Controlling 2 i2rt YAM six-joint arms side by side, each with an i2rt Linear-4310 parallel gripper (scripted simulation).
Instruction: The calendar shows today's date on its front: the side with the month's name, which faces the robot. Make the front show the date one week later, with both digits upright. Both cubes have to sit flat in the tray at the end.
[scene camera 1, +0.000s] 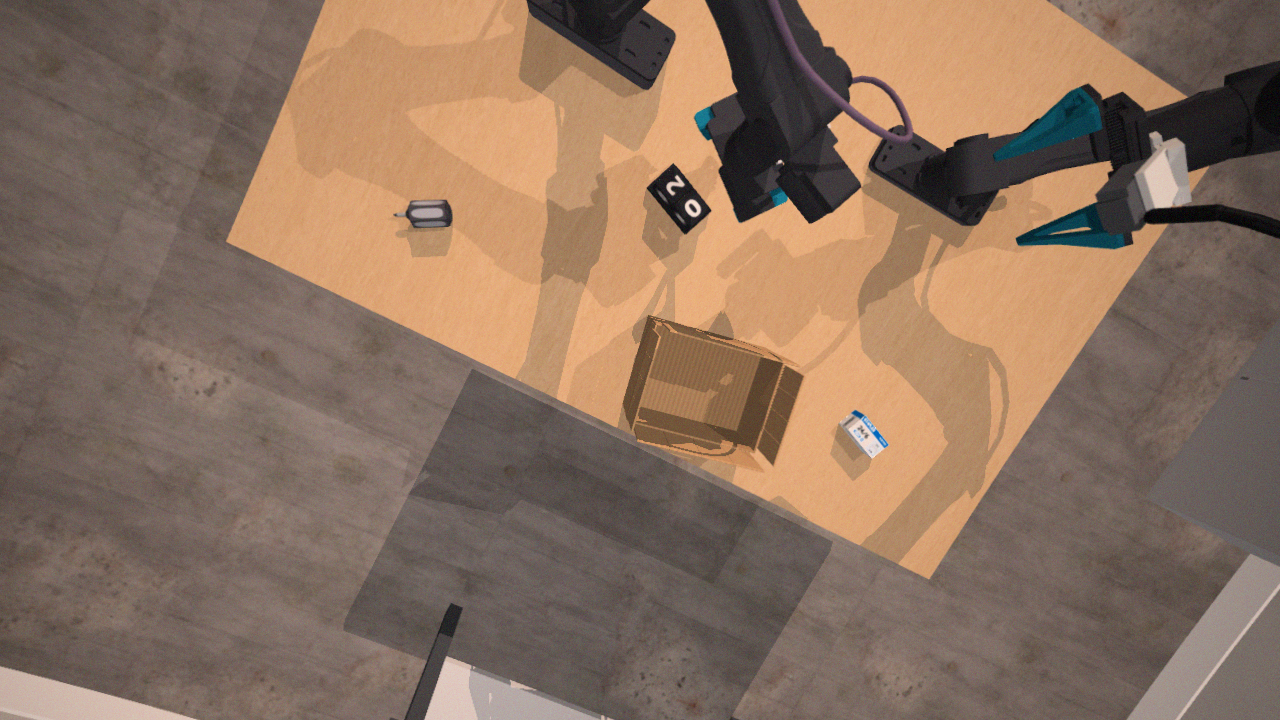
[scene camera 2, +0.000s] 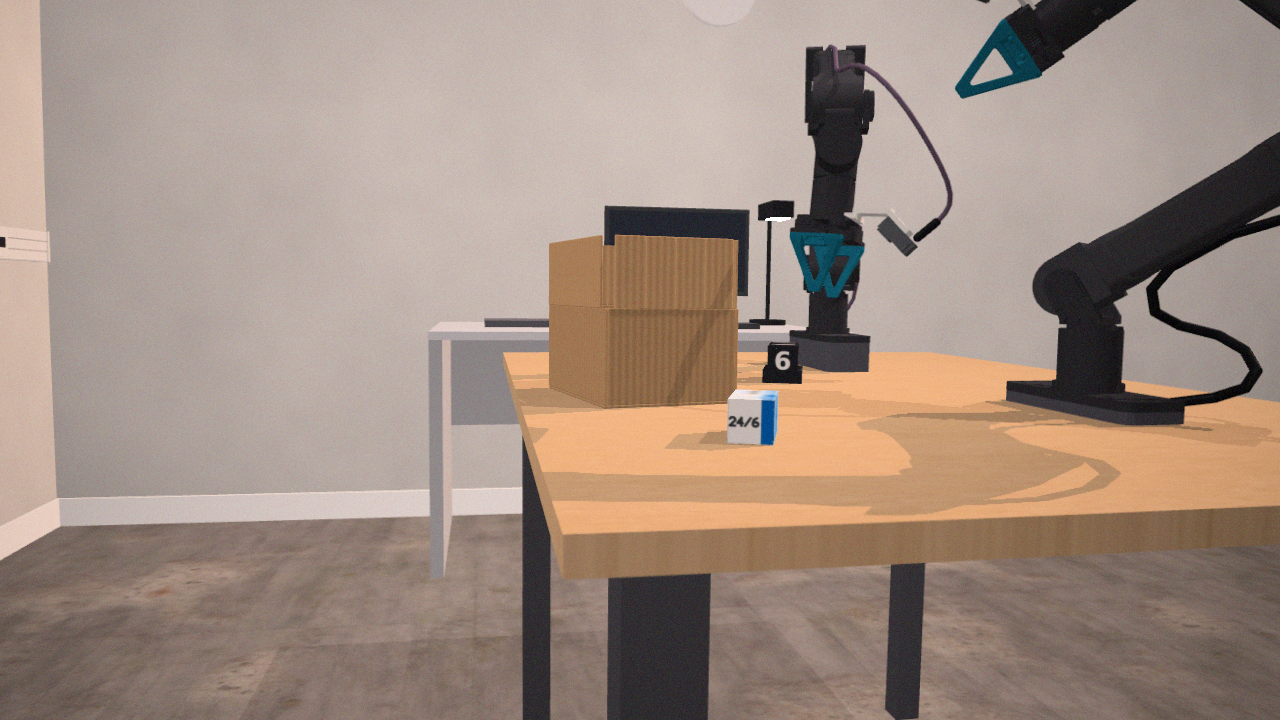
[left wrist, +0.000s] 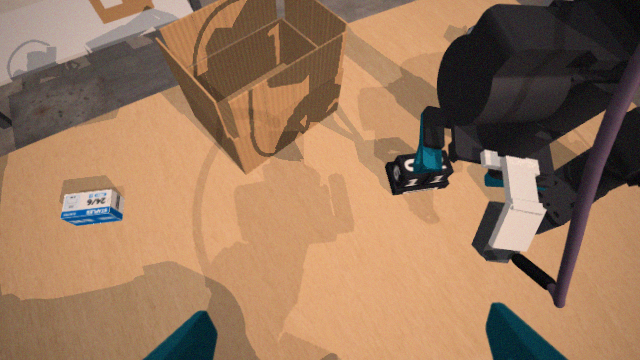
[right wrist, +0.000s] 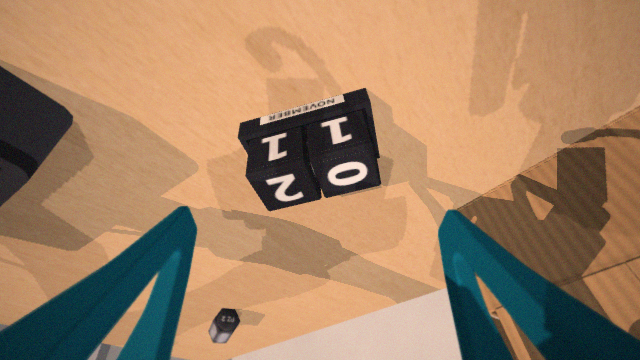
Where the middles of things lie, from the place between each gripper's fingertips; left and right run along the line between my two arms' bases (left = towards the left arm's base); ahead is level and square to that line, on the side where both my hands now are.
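Staples box (scene camera 2: 752, 416): 400 mm left of my right hand (scene camera 2: 823, 294), 280 mm ahead of it, 110 mm below it. Black calendar tray (right wrist: 358, 99): my right hand 40 mm short of it, 30 mm left of it, 120 mm above it.
Staples box: 320 mm ahead of my left hand (scene camera 1: 1005, 201), 160 mm left of it, 330 mm below it. Black calendar tray: 70 mm ahead of my left hand, 270 mm right of it, 330 mm below it.
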